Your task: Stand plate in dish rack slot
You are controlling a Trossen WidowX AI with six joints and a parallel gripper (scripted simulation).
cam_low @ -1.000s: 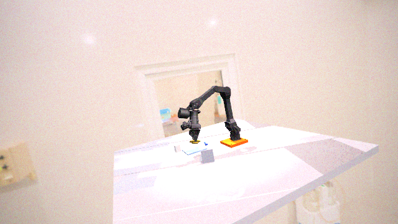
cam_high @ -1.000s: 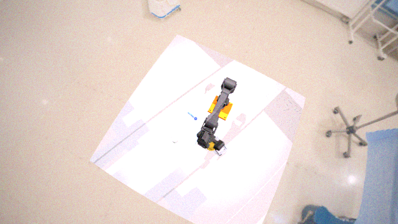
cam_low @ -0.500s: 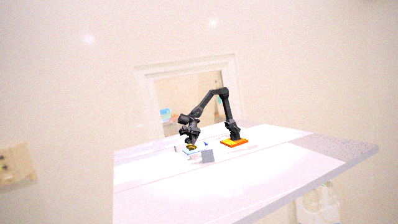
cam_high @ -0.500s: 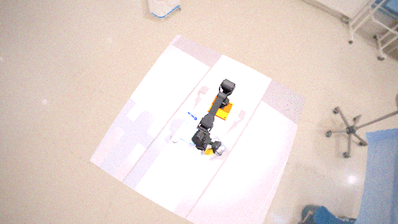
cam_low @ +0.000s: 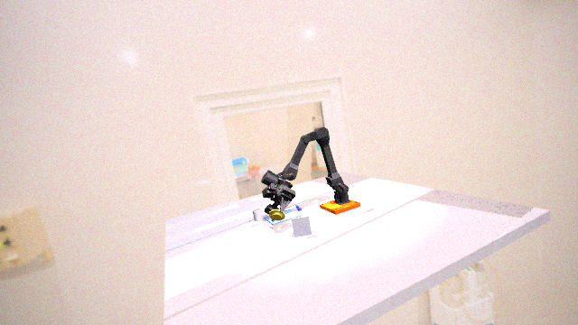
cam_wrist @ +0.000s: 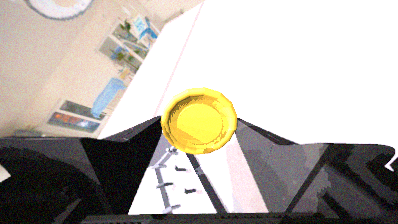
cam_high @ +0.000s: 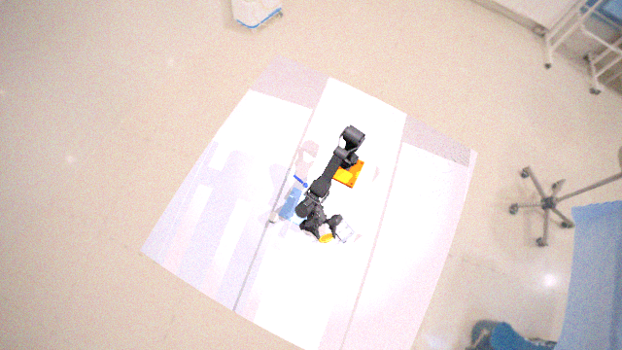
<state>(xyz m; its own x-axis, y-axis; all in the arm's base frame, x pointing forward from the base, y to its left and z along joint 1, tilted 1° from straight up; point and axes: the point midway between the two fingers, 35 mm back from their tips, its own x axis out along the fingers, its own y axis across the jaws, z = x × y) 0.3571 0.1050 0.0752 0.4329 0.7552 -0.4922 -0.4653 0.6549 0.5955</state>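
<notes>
Now: gripper tip 10 cm past the grey dish rack, 2 cm to the right of it and 5 cm above it. Round my gripper tip: blue spoon (17 cm behind, 25 cm to the right, 7 cm below); then white cup (5 cm ahead, 25 cm to the right, 5 cm below); then plate (1 cm to the right).
</notes>
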